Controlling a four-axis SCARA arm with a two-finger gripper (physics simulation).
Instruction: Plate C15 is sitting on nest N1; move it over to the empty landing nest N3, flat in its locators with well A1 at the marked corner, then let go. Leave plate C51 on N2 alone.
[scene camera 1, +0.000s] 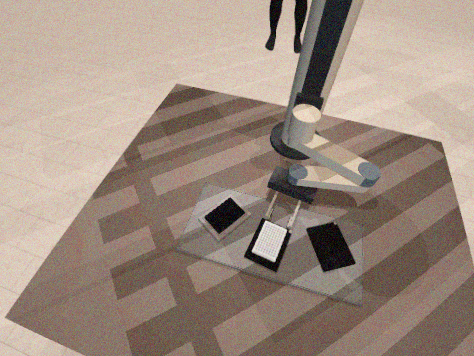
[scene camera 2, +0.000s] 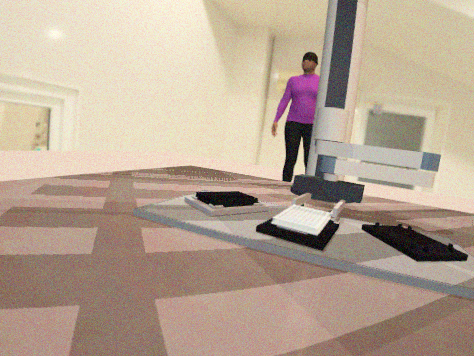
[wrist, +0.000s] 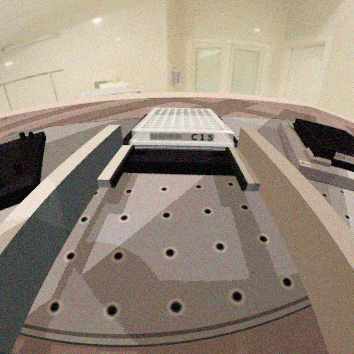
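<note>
White plate C15 (scene camera 1: 270, 241) (scene camera 2: 302, 219) (wrist: 182, 125) sits on the black nest N1 (scene camera 1: 275, 267) (scene camera 2: 300, 238) (wrist: 175, 162), its C15 label facing the wrist camera. My gripper (scene camera 1: 280, 223) (scene camera 2: 316, 210) (wrist: 179, 137) is open and empty; its fingertips are at the arm-side end of N1, one toward each side, and the plate lies mostly beyond them. Black nest N3 (scene camera 1: 331, 247) (scene camera 2: 415, 243) (wrist: 20, 167) stands empty, with small locators visible. Dark plate C51 (scene camera 1: 225, 215) (scene camera 2: 227, 198) (wrist: 327, 142) sits on the light grey nest N2 (scene camera 1: 220, 237). The A1 marks cannot be read.
The nests stand on a grey perforated deck (scene camera 1: 345, 290) (scene camera 2: 220, 227) (wrist: 145, 230). The arm's column (scene camera 1: 325, 60) (scene camera 2: 345, 60) rises behind it. A dark gripper body (scene camera 1: 292, 186) (scene camera 2: 327, 189) hangs under the forearm. A person (scene camera 2: 302, 100) stands behind the column.
</note>
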